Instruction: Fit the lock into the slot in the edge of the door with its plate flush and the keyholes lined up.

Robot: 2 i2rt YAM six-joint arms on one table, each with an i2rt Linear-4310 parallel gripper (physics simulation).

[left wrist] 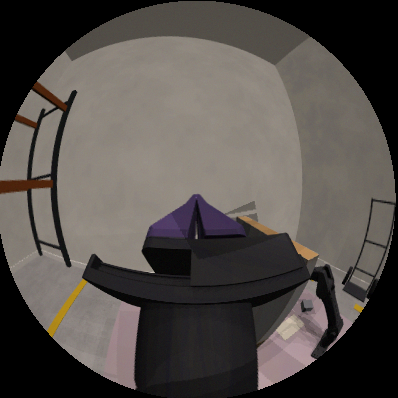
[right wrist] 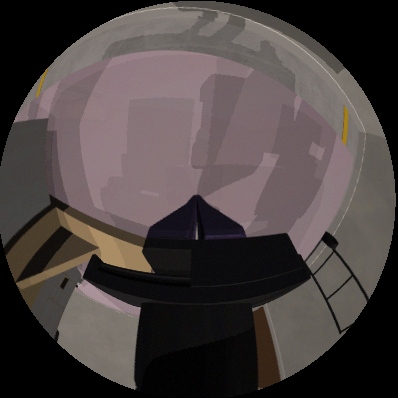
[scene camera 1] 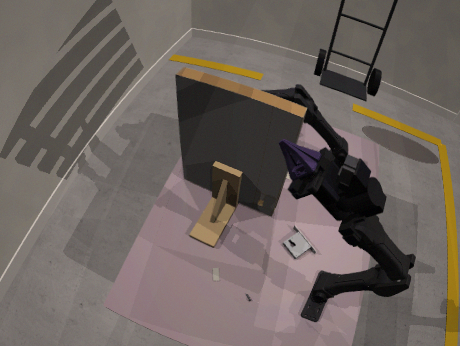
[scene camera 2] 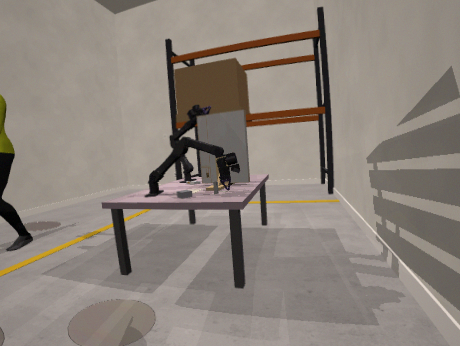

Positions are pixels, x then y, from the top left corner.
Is my right gripper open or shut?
Shut.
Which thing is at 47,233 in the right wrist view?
A tan wooden bracket.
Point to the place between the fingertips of my left gripper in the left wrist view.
At 196,199
